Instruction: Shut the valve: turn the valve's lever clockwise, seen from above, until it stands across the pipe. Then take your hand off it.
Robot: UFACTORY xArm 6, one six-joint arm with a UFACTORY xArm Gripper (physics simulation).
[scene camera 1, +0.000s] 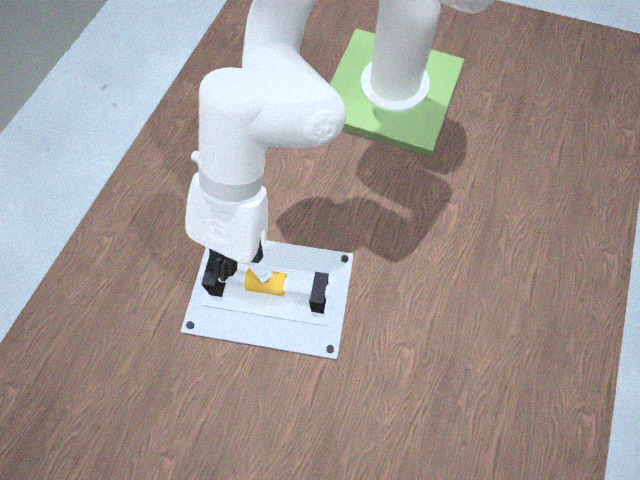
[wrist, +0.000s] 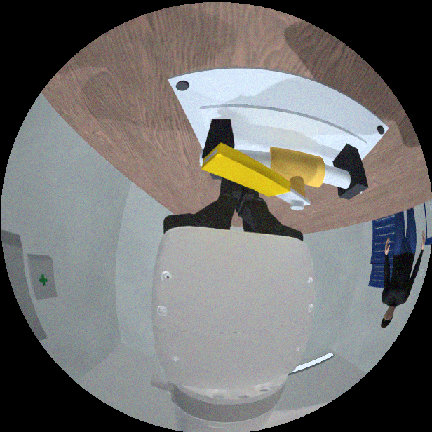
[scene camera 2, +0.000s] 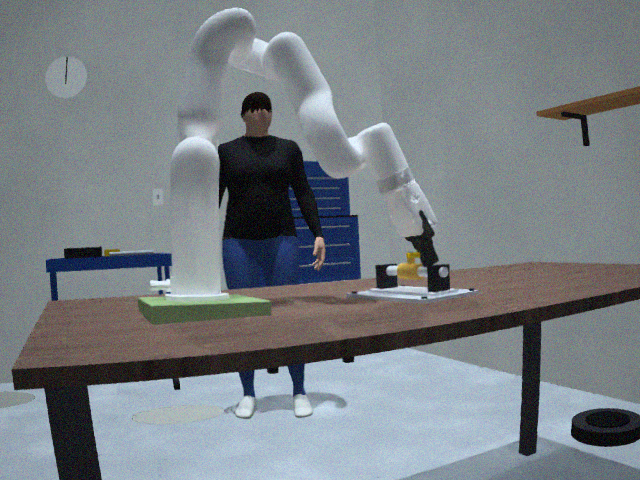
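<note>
The valve's orange body (scene camera 1: 265, 286) (scene camera 2: 407, 271) (wrist: 295, 166) sits on a pale pipe (scene camera 1: 298, 286) (wrist: 337, 176). Its lever (scene camera 1: 264, 275) (scene camera 2: 413, 255) (wrist: 245, 171), a pale strip with a yellow grip, stands at a slant to the pipe, neither along nor straight across it. In scene camera 1 my arm hides most of the yellow grip. My gripper (scene camera 1: 222, 274) (scene camera 2: 431, 258) (wrist: 237, 172) is shut with nothing between its fingers. It is low by the lever's grip, near the pipe's left end in scene camera 1. In the wrist view the grip hides the fingertips, so contact is unclear.
Black blocks (scene camera 1: 318, 292) (scene camera 2: 438, 277) (wrist: 351, 171) hold the pipe ends on a pale base plate (scene camera 1: 258, 335) (wrist: 245, 82). The plate lies on the wooden table (scene camera 1: 439, 335) (scene camera 2: 310, 330). The arm's green base (scene camera 1: 439, 103) (scene camera 2: 206, 310) is behind. A person (scene camera 2: 258, 191) stands beyond the table.
</note>
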